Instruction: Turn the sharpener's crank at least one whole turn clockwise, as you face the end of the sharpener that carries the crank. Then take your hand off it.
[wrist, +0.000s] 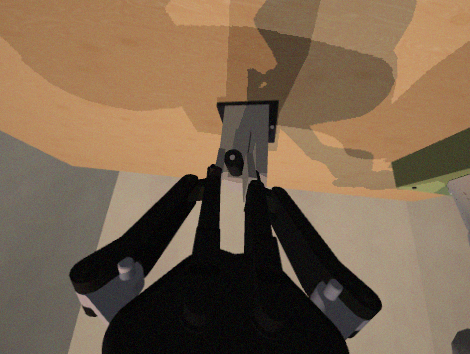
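Note:
Grey sharpener (260, 117), visible. My gripper (234, 161), likewise.

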